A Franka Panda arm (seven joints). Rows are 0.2 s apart.
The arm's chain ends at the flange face. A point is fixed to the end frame.
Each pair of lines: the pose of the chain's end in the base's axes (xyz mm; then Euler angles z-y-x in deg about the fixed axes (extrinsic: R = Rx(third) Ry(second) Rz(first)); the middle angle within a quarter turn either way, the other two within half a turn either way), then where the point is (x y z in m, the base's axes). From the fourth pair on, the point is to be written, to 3 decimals.
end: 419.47 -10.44 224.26 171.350 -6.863 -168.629
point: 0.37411 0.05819 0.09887
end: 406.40 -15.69 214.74 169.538 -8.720 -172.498
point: 0.35533 0.04318 0.08661
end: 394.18 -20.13 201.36 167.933 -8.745 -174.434
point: 0.34191 0.03350 0.07143
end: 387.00 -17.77 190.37 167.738 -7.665 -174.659
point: 0.337 0.035 0.059
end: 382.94 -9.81 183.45 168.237 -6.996 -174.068
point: 0.335 0.045 0.052
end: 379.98 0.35 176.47 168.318 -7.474 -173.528
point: 0.331 0.056 0.046
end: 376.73 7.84 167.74 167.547 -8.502 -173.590
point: 0.325 0.063 0.038
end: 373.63 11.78 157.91 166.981 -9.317 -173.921
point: 0.319 0.066 0.029
